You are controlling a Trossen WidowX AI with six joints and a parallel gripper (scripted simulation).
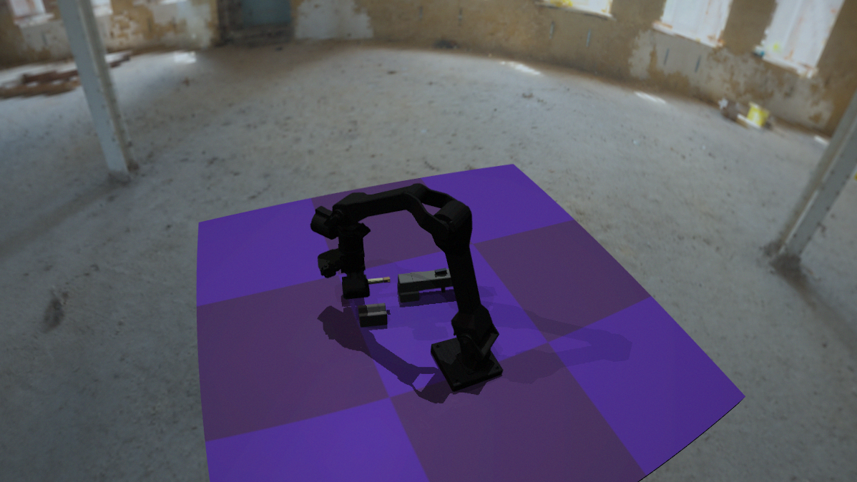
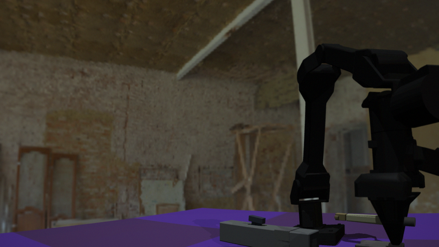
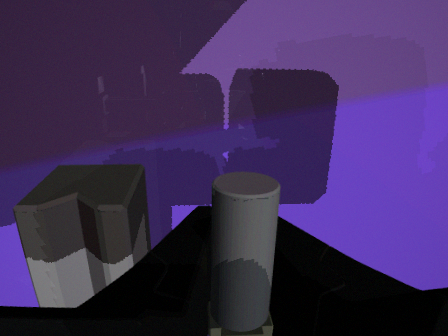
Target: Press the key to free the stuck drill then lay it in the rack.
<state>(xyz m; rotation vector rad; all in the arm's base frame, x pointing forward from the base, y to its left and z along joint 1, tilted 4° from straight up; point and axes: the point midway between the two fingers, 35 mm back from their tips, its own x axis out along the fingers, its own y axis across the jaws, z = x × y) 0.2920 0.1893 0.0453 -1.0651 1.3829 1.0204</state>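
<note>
Now: the drill 10 mm behind my gripper tip, 40 mm to the right of it and 30 mm above it. Also, from my gripper tip: grey housing block 30 mm behind, 200 mm to the right, 10 mm below; then rack 60 mm behind, 20 mm to the right, 40 mm below; then dark key 30 mm behind, 230 mm to the right.
</note>
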